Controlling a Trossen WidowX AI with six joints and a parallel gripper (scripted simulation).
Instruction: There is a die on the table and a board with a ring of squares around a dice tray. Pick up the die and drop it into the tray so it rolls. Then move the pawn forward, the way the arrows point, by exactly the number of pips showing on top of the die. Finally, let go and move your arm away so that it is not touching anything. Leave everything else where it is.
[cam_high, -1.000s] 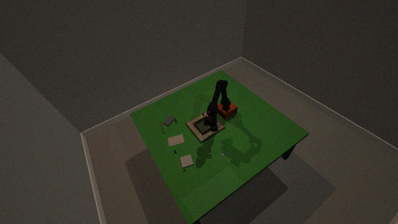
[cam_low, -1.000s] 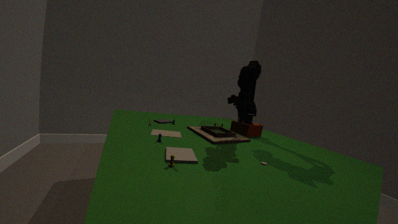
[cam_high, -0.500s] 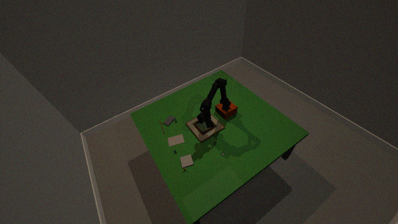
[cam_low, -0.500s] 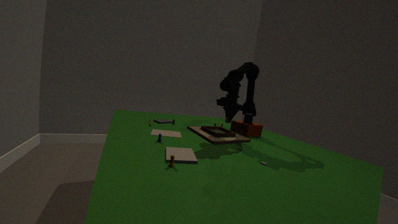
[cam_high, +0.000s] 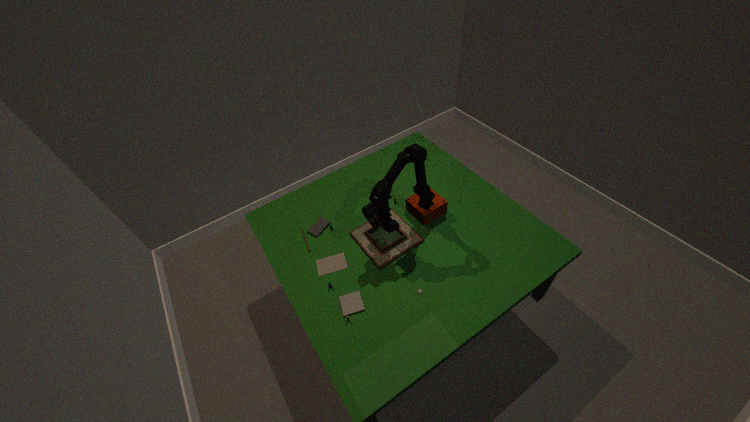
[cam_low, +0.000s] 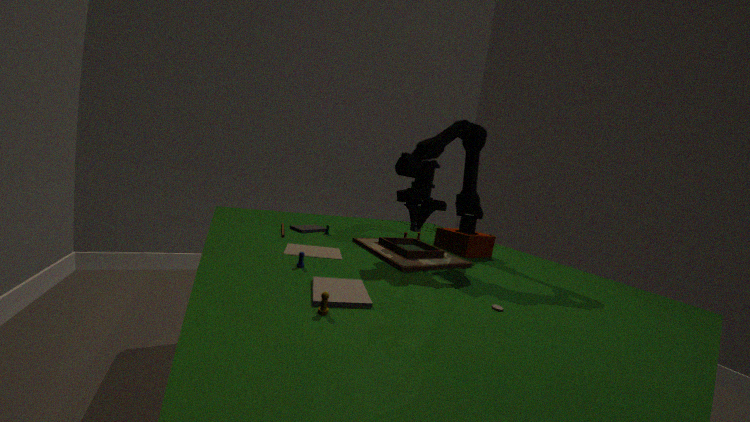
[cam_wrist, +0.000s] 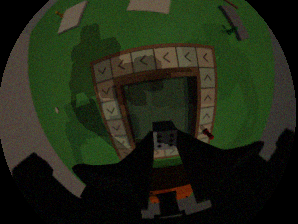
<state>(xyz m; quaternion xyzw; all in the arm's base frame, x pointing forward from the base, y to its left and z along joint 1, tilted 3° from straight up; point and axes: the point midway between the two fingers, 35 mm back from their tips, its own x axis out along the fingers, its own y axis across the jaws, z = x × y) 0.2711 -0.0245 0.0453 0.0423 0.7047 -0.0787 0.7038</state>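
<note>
The dark dice tray lies 10 mm to the right of my gripper tip and 80 mm below it. Also, from my gripper tip: small white disc: 100 mm ahead, 340 mm to the left, 90 mm below; then white die: right at my gripper tip; then blue pawn: 390 mm ahead, 30 mm to the left, 70 mm below.
</note>
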